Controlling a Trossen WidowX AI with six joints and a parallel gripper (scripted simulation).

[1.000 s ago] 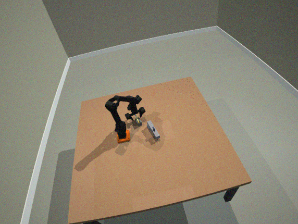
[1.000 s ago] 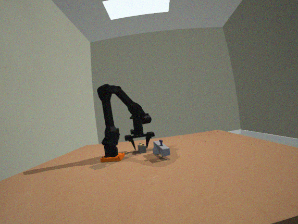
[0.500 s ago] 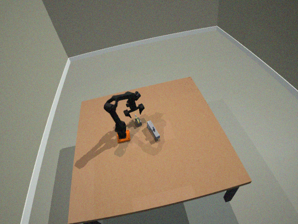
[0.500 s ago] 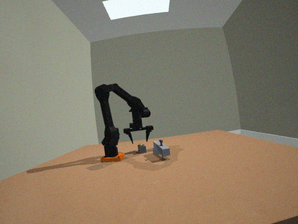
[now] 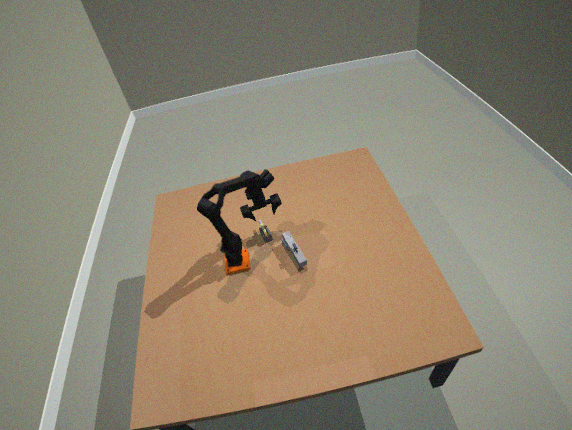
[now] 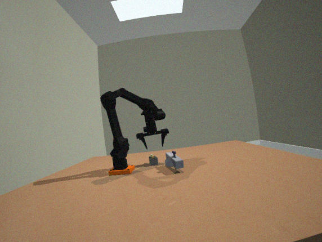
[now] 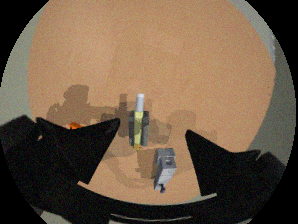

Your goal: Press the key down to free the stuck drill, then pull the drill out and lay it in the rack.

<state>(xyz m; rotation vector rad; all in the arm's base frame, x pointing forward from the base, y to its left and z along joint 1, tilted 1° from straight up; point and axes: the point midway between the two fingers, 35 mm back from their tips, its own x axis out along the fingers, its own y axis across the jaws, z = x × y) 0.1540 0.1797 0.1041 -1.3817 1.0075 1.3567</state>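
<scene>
My gripper tip is 10 mm past the drill, 30 mm to the left of it and 40 mm above it. Round my gripper tip: blue key 130 mm ahead, 200 mm to the right, 30 mm below; light grey-blue block 120 mm ahead, 180 mm to the right, 50 mm below; rack 10 mm behind, 50 mm to the right, 70 mm below.
</scene>
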